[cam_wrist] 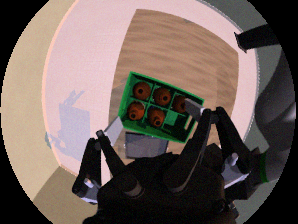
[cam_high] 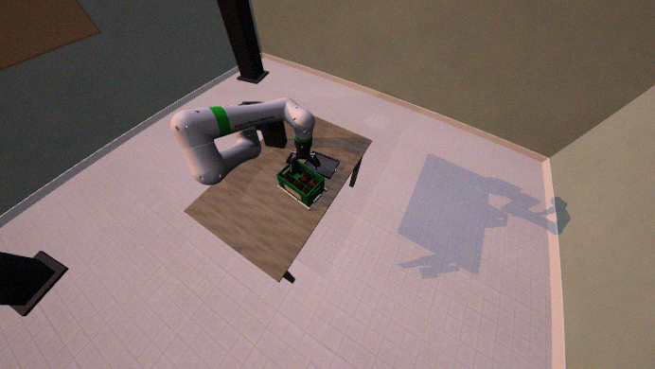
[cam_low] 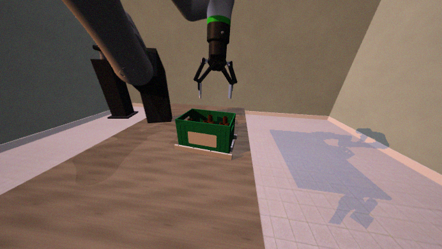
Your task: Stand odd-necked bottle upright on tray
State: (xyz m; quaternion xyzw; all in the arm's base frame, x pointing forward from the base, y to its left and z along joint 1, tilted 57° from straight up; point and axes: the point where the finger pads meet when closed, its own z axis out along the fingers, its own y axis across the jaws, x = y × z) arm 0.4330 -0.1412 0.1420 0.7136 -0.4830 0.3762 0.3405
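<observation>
Now: hand 5 cm past the brown bottle, 2 cm to the left of it and 20 cm above it. From my hand the other things lie so: dark tray: 1 cm ahead, 29 cm to the left, 27 cm below; green crate: 4 cm behind, 2 cm to the left, 20 cm below.
</observation>
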